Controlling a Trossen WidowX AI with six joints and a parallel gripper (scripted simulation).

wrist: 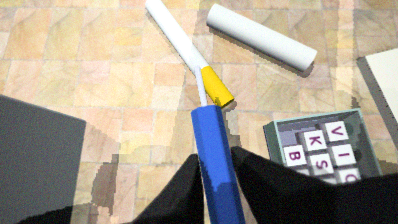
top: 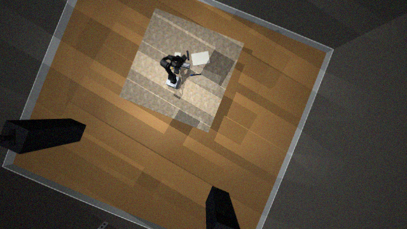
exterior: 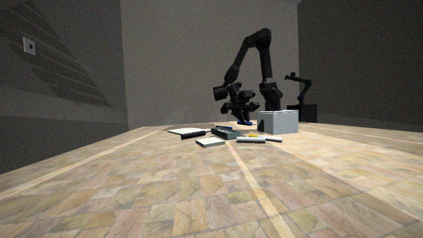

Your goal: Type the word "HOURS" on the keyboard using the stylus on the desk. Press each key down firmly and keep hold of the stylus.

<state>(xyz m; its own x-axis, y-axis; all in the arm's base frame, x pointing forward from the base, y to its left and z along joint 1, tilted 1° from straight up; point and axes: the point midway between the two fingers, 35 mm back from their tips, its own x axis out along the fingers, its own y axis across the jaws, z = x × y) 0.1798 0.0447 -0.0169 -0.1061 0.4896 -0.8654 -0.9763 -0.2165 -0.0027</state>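
Right now my gripper tip is 1 cm to the right of the blue stylus. From my gripper tip the other things lie so: blue-capped pen (24 cm to the right, 5 cm below, 2 cm ahead); yellow-capped white marker (8 cm to the left, 5 cm below, 2 cm behind); flat pad (18 cm ahead, 6 cm to the left, 5 cm below).
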